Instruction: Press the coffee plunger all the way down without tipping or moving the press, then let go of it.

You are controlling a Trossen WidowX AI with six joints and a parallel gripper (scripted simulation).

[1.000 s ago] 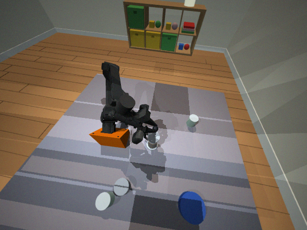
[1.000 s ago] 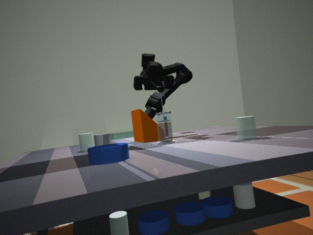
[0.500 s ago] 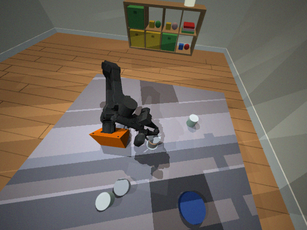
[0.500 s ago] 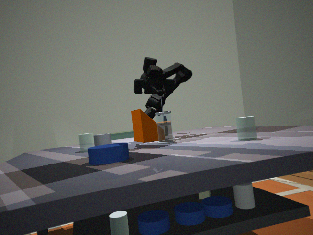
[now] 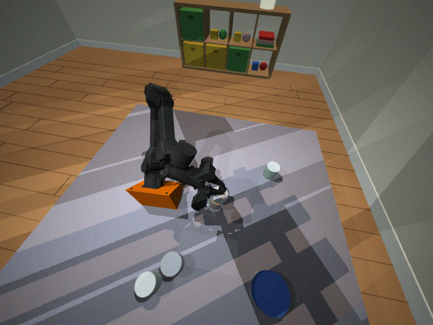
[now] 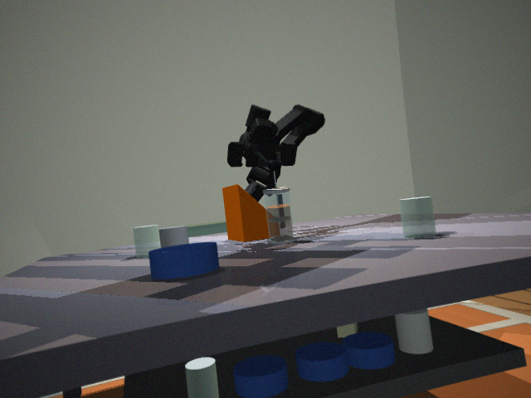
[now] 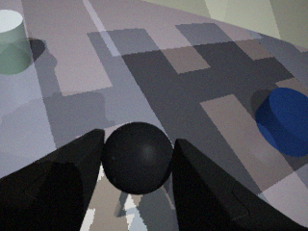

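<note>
Right now the glass coffee press is 30 mm behind my gripper tip, 10 mm to the left of it and 100 mm below it.
</note>
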